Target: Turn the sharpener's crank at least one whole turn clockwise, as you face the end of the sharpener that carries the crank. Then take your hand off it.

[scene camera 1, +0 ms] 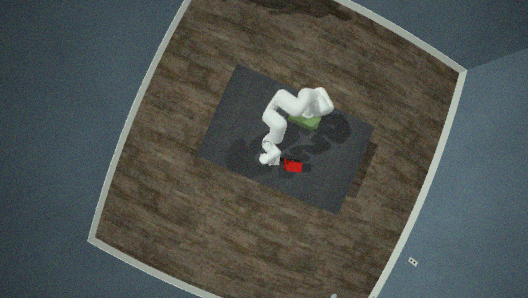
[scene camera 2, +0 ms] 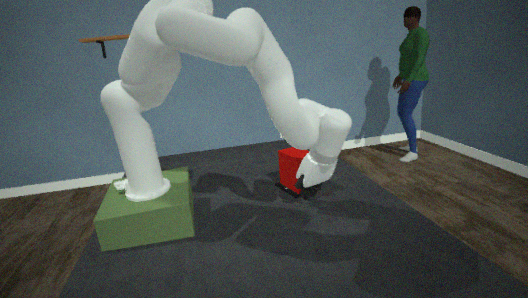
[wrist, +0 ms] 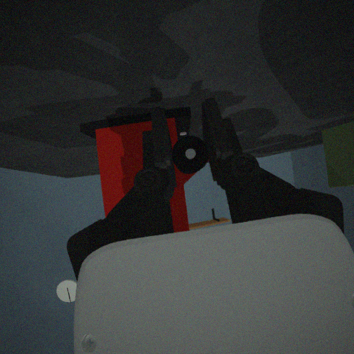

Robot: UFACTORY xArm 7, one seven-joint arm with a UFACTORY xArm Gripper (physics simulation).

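The sharpener is a red box standing upright on a black base. Its crank's round black knob with a grey centre shows in the wrist view, low beside the body, on the side toward the green block. A short stretch of the red crank arm shows by the knob. My gripper is at the crank end, shut on the knob, one black finger on each side of it. In scene camera 2 the white hand hides the crank and part of the red body.
The arm's green base block stands on the dark mat. A person in a green top stands on the wooden floor by the wall. A wooden shelf is on the wall.
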